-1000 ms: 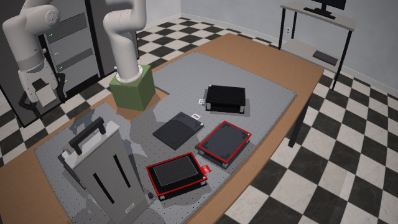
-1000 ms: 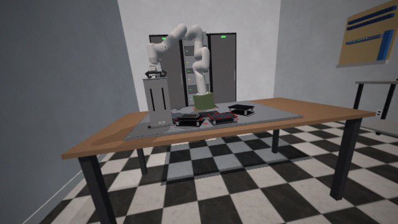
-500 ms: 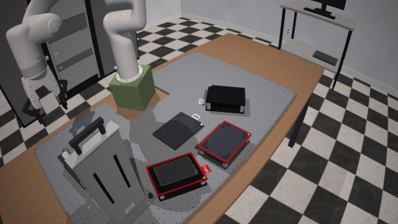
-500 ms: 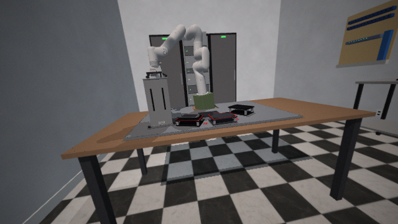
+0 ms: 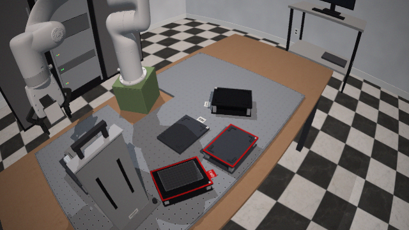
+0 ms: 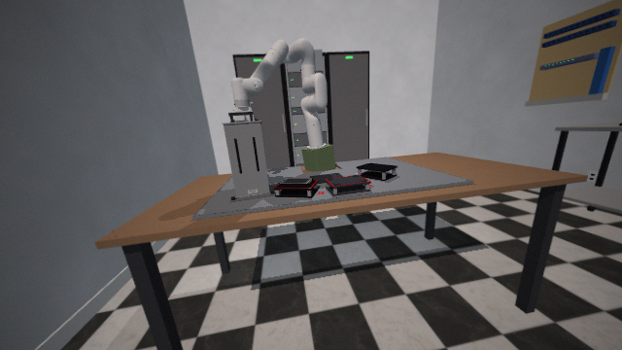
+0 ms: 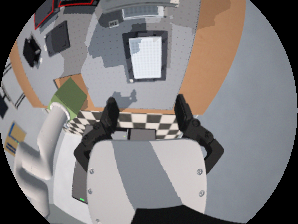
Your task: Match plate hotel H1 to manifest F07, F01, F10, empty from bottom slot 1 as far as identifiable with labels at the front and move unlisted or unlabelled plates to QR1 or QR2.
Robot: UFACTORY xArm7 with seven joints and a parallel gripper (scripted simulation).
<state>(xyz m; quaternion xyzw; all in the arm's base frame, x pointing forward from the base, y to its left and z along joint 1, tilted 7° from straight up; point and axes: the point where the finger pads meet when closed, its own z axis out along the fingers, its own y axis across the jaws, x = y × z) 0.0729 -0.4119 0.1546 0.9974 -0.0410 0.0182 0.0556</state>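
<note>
Now: the pale well plate 10 mm ahead of my hand and 180 mm below it. The rest, counted from my hand: dark plate: 340 mm ahead, 160 mm to the left, 200 mm below.
</note>
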